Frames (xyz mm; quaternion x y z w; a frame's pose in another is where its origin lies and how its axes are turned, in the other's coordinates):
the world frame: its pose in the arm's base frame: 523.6 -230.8 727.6 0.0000 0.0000 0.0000 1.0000
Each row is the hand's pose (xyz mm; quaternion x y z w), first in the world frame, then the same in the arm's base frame.
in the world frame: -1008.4 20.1 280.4 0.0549 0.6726 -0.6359 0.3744
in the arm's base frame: -484.8 -210.7 1008.0 0.0549 0.6726 -0.6359 0.3744
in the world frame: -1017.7 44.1 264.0 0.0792 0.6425 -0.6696 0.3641
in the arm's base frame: -494.1 -186.7 991.6 0.0792 0.6425 -0.6696 0.3641
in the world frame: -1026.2 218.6 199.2 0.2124 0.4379 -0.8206 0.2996
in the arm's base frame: -502.6 -12.2 926.8 0.2124 0.4379 -0.8206 0.2996
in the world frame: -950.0 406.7 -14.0 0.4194 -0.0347 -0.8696 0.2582
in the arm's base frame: -426.4 175.9 713.6 0.4194 -0.0347 -0.8696 0.2582
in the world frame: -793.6 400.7 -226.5 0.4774 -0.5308 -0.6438 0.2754
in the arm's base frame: -270.0 169.9 501.1 0.4774 -0.5308 -0.6438 0.2754
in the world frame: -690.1 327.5 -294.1 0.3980 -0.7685 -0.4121 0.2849
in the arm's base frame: -166.5 96.7 433.5 0.3980 -0.7685 -0.4121 0.2849
